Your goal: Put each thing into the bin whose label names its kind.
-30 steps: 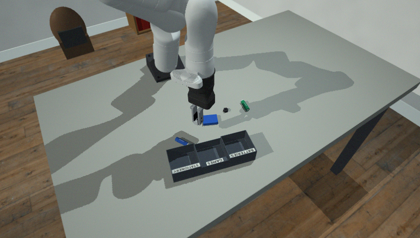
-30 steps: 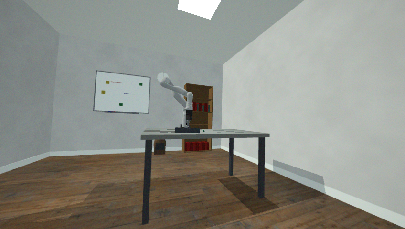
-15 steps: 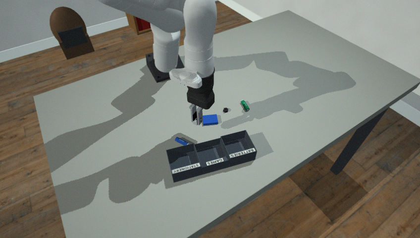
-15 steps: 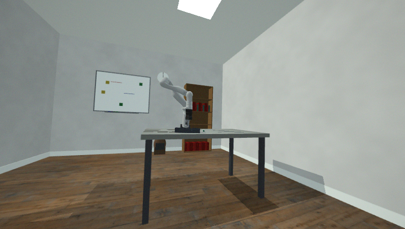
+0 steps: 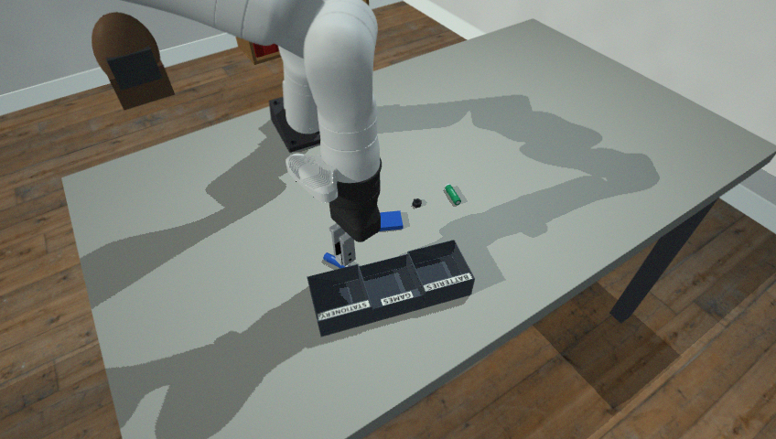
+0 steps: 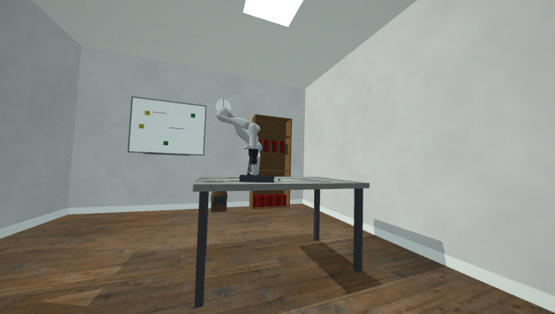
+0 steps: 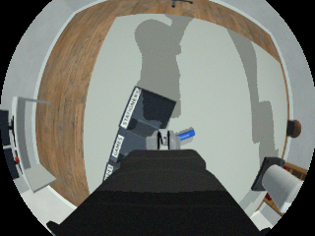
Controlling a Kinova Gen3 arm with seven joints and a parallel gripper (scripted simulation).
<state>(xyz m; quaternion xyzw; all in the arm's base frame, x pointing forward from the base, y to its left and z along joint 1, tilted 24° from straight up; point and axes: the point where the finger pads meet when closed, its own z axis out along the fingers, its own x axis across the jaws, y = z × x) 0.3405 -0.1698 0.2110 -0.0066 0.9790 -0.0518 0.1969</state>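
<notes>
Now: hand 6 cm past the blue block, 14 cm to the right of it and 8 cm above it. The rest, counted from my hand: blue battery (4 cm behind, 1 cm to the left, 8 cm below); then black piece (6 cm behind, 21 cm to the left, 8 cm below); then small white thing (1 cm below).
</notes>
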